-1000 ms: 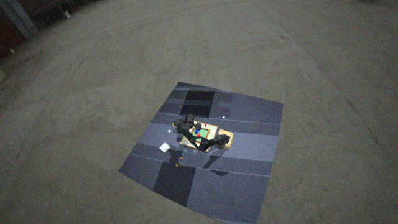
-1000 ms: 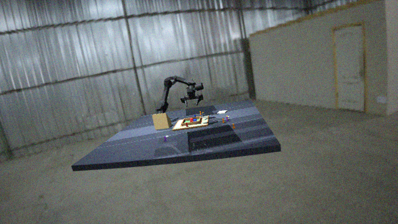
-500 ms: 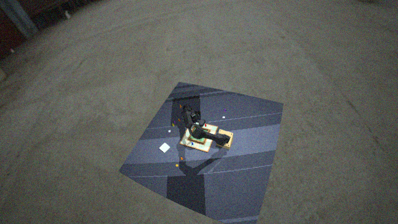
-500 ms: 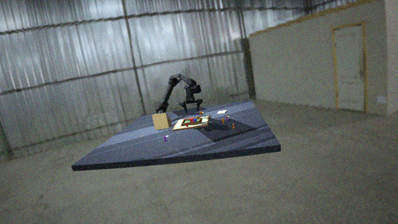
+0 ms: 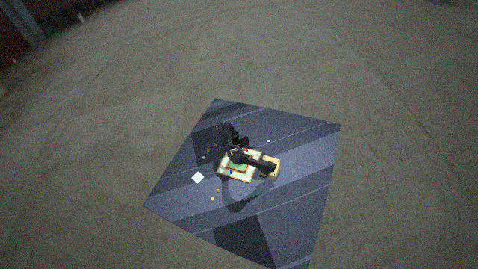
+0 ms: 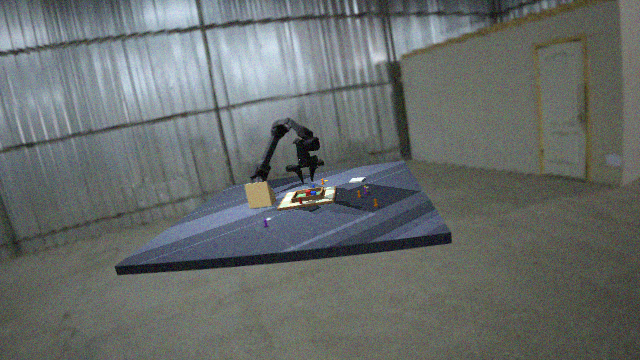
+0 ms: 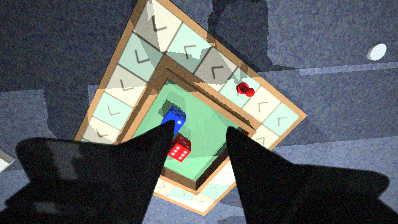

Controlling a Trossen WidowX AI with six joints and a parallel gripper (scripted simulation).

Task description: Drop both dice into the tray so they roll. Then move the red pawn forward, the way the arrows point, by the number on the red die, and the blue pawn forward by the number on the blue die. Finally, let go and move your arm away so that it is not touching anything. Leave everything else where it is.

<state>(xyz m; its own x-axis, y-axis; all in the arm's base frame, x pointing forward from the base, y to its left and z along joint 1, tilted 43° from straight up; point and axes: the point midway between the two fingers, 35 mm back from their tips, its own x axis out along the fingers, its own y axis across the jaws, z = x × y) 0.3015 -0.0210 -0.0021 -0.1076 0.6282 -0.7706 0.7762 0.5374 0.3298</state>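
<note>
My gripper tip is 8 cm above the red pawn, 6 cm to the left of it and 3 cm past it. From my gripper tip the other things lie so: green tray: 10 cm below, 6 cm to the left, 3 cm behind; then white tile: 33 cm to the left, 19 cm ahead, 10 cm below.
</note>
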